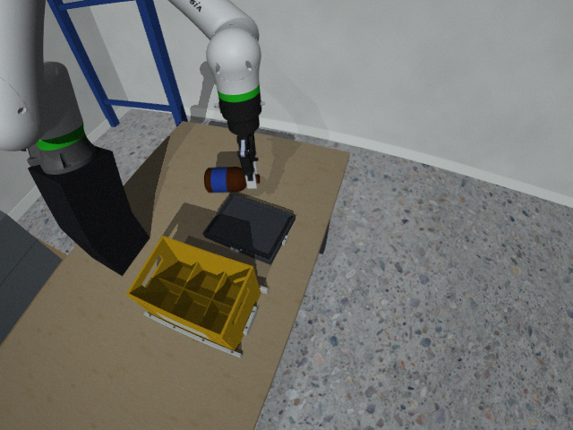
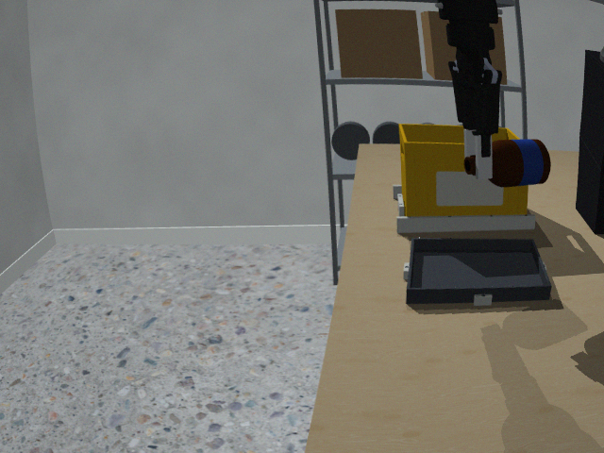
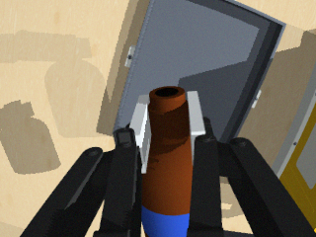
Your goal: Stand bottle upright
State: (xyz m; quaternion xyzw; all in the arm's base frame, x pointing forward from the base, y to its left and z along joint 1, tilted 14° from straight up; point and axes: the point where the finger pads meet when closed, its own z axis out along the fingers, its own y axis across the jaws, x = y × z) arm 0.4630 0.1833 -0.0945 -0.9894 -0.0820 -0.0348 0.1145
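My hand is 6 cm past the brown bottle, 2 cm above it and 1 cm to the left of it. Round my hand: dark grey tray (21 cm below, 4 cm to the right, 2 cm behind); then yellow crate (33 cm to the right, 14 cm below, 8 cm behind).
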